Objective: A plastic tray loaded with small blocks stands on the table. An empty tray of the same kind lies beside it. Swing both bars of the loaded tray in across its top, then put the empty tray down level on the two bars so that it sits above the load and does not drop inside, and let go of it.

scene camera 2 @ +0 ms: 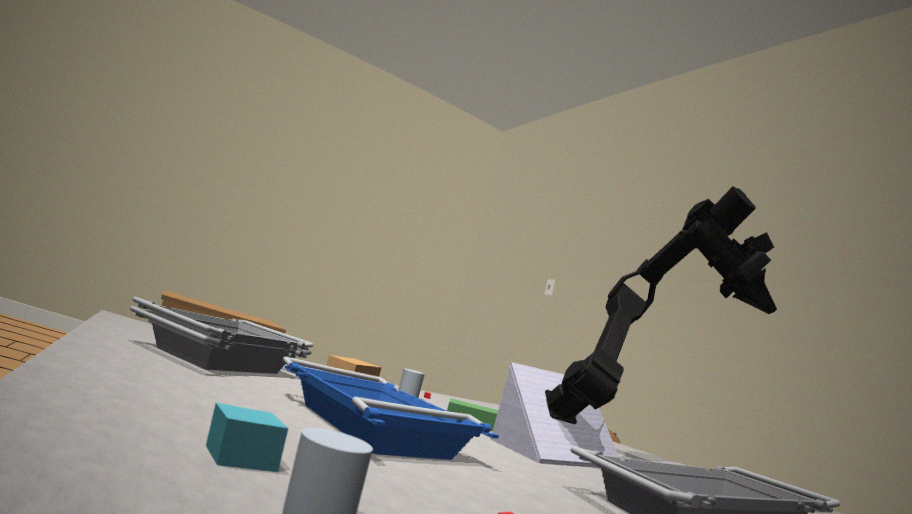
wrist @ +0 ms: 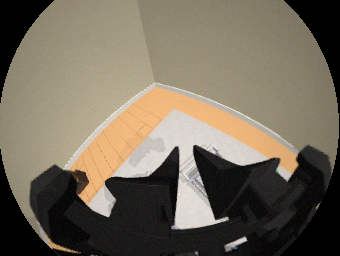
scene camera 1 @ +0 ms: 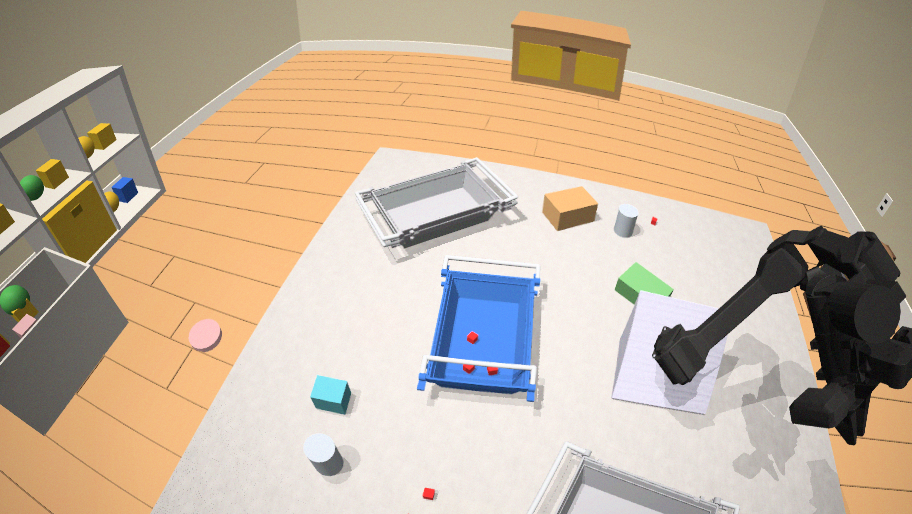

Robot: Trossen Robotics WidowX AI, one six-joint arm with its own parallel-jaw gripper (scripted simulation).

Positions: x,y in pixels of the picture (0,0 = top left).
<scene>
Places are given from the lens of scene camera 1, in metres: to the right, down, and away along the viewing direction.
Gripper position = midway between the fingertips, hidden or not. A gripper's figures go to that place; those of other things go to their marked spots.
gripper (scene camera 1: 855,440): 0.50, 0.23, 0.39
green block (scene camera 1: 636,278): 0.41, 0.05, 1.02
orange box (scene camera 1: 571,207): 0.29, -0.12, 1.17
grey cylinder (scene camera 1: 319,448): -0.22, 0.31, 0.69
The marked spots on the green block and the grey cylinder are 0.76 m apart.
</scene>
